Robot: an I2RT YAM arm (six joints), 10 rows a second.
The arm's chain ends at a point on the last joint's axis. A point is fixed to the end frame.
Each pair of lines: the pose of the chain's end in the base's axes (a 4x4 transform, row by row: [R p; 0 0 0 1], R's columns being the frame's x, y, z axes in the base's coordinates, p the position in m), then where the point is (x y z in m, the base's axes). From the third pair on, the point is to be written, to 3 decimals.
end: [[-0.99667 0.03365 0.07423 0.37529], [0.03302 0.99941 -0.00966 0.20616], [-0.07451 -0.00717 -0.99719 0.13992], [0 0 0 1]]
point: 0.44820 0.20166 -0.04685
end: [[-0.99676 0.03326 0.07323 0.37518], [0.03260 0.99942 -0.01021 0.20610], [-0.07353 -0.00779 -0.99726 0.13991], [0 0 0 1]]
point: 0.44790 0.20152 -0.04693
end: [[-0.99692 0.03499 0.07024 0.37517], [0.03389 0.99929 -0.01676 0.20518], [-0.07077 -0.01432 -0.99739 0.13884], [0 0 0 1]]
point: 0.447 0.199 -0.048
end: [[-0.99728 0.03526 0.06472 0.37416], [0.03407 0.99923 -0.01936 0.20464], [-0.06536 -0.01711 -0.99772 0.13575], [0 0 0 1]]
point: 0.445 0.198 -0.052
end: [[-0.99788 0.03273 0.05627 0.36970], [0.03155 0.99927 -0.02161 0.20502], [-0.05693 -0.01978 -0.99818 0.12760], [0 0 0 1]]
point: 0.439 0.198 -0.060
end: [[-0.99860 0.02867 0.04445 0.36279], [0.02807 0.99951 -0.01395 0.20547], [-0.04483 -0.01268 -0.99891 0.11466], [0 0 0 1]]
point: 0.430 0.200 -0.074
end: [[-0.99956 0.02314 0.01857 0.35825], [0.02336 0.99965 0.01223 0.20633], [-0.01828 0.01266 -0.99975 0.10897], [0 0 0 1]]
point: 0.421 0.207 -0.082
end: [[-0.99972 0.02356 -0.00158 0.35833], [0.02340 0.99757 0.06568 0.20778], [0.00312 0.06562 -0.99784 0.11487], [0 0 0 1]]
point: 0.417 0.218 -0.077
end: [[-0.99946 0.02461 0.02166 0.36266], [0.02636 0.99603 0.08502 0.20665], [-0.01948 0.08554 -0.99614 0.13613], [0 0 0 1]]
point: 0.426 0.221 -0.054
